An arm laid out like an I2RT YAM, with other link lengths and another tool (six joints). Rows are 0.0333 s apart.
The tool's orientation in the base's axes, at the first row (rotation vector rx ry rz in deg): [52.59, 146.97, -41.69]
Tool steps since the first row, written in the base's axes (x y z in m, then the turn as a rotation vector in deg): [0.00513, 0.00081, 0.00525, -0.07, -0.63, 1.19]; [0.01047, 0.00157, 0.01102, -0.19, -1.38, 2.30]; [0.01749, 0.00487, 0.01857, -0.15, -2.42, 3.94]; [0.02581, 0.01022, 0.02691, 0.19, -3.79, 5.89]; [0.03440, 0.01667, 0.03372, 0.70, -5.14, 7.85]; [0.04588, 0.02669, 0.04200, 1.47, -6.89, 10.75]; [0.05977, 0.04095, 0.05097, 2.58, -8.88, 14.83]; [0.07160, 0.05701, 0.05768, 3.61, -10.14, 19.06]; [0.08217, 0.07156, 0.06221, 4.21, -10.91, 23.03]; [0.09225, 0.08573, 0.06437, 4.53, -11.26, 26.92]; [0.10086, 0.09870, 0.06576, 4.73, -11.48, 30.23]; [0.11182, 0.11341, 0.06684, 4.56, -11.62, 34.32]
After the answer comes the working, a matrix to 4 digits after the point.
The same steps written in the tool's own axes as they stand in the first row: [-0.00578, 0.00206, -0.00412, -0.80, -0.89, -0.63]; [-0.01197, 0.00403, -0.00861, -1.58, -1.86, -1.13]; [-0.01895, 0.00817, -0.01577, -2.87, -3.10, -1.89]; [-0.02624, 0.01424, -0.02457, -4.68, -4.48, -2.68]; [-0.03249, 0.02177, -0.03269, -6.61, -5.73, -3.46]; [-0.03979, 0.03304, -0.04366, -9.36, -7.42, -4.76]; [-0.04708, 0.04848, -0.05728, -13.01, -9.45, -6.85]; [-0.05093, 0.06455, -0.07031, -16.30, -11.11, -9.48]; [-0.05361, 0.07956, -0.08086, -18.92, -12.63, -12.23]; [-0.05505, 0.09484, -0.08932, -21.09, -14.03, -15.18]; [-0.05564, 0.10863, -0.09666, -22.84, -15.22, -17.74]; [-0.05698, 0.12523, -0.10442, -24.63, -16.88, -21.03]
The tool's axes in the first row as the columns of a matrix, in the base's axes (rounded; the answer above uses it unrounded):
[-0.7422, 0.6586, 0.1240]
[0.4954, 0.6638, -0.5603]
[-0.4513, -0.3545, -0.8189]

